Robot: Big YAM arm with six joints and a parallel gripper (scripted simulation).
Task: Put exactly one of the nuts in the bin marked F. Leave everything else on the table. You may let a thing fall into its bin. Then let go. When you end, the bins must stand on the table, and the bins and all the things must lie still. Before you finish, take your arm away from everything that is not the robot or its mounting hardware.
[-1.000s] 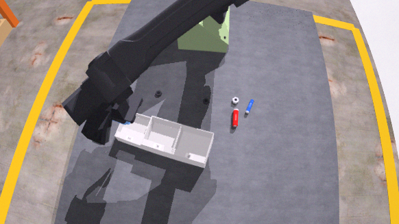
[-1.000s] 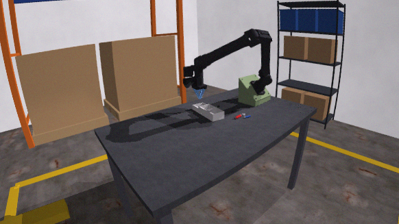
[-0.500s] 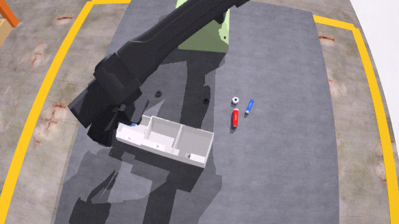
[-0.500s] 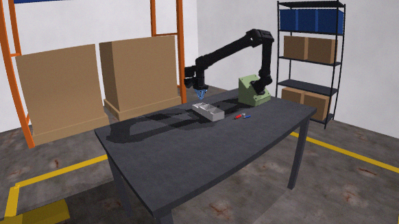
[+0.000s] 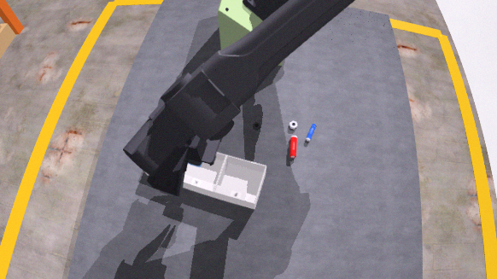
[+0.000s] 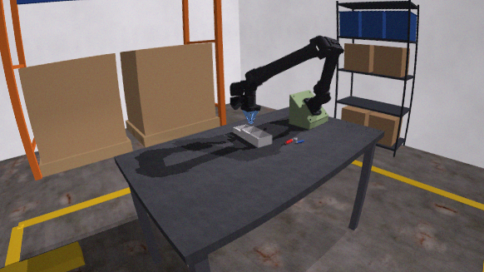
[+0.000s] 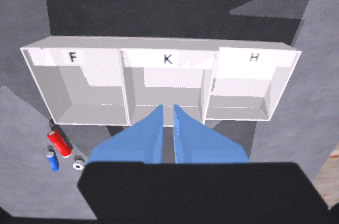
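Now: the white three-compartment bin 70 mm below my hand. Round my hand: blue cylinder (150 mm behind, 210 mm to the left, 80 mm below); red cylinder (110 mm behind, 180 mm to the left, 80 mm below); silver nut (170 mm behind, 170 mm to the left, 90 mm below).
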